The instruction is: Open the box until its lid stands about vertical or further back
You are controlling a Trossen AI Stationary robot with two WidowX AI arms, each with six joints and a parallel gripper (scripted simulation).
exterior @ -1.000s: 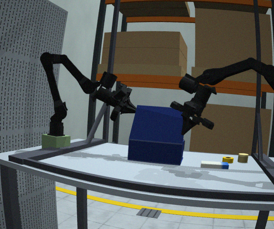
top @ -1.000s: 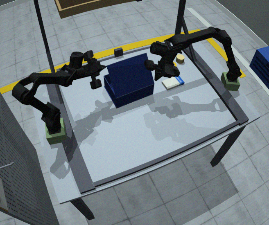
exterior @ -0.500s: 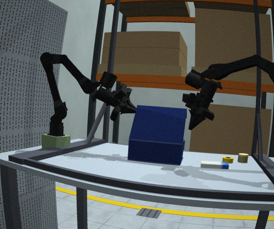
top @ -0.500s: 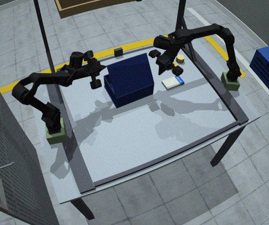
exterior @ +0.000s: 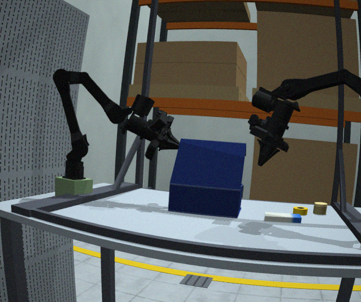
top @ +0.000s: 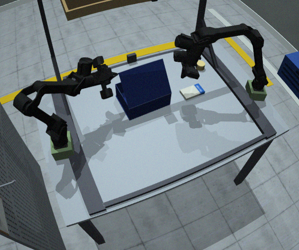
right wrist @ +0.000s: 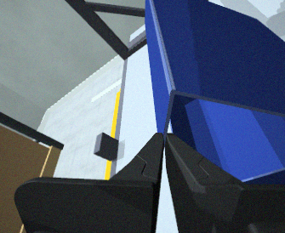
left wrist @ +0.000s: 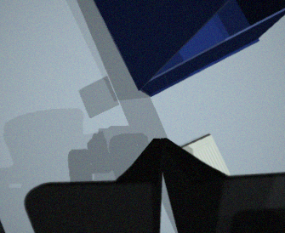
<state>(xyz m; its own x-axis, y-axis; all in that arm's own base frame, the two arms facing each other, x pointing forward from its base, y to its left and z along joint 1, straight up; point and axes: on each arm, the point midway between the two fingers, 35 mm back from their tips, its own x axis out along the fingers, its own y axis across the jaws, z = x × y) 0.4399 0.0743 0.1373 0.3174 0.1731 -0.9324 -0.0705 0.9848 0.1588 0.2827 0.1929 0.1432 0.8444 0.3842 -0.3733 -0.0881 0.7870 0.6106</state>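
Now: the lid flap 18 cm to the right of my left hand, 9 cm behind it and 1 cm above it. Round my left hand: yellow ring (19 cm below, 15 cm behind, 14 cm to the left); then tan cylinder (21 cm to the left, 19 cm behind, 17 cm below).
Now: the lid flap 20 mm behind my right hand and 140 mm to the left of it. From my right hand the other things lie so: yellow ring: 70 mm behind, 460 mm to the left, 200 mm below; then tan cylinder: 110 mm behind, 540 mm to the left, 180 mm below.
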